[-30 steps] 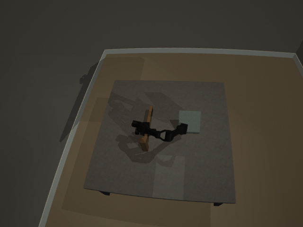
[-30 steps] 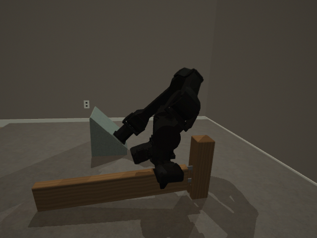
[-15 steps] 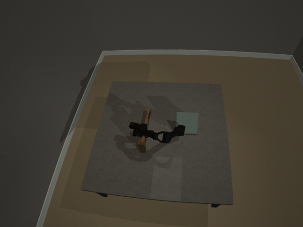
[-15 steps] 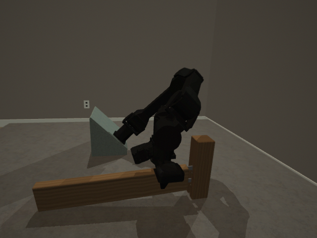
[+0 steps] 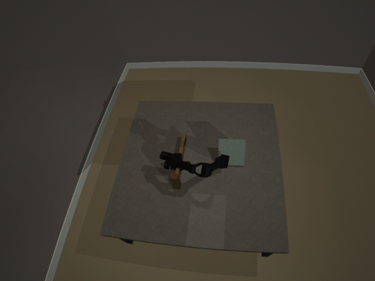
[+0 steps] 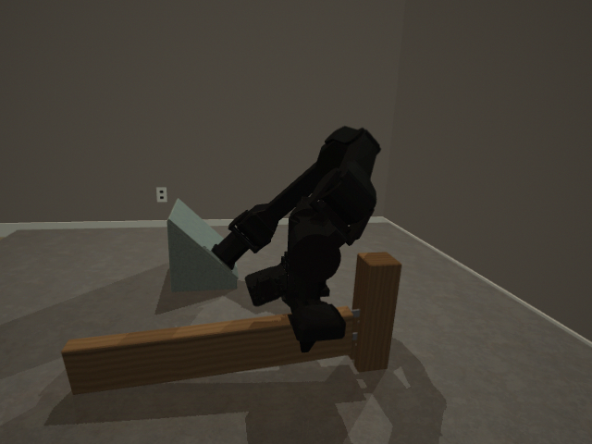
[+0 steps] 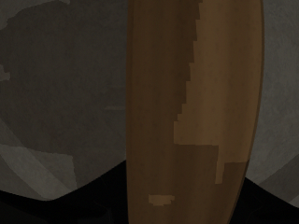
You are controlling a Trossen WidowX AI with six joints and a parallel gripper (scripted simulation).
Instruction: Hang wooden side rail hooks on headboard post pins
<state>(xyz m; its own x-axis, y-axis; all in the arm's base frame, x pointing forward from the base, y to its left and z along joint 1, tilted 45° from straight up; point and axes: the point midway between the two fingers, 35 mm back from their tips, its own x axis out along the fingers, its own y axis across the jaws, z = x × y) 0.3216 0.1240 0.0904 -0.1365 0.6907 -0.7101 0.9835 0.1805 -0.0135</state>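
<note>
The headboard post lies 10 mm behind my gripper tip, 110 mm to the left of it and 40 mm above it.
</note>
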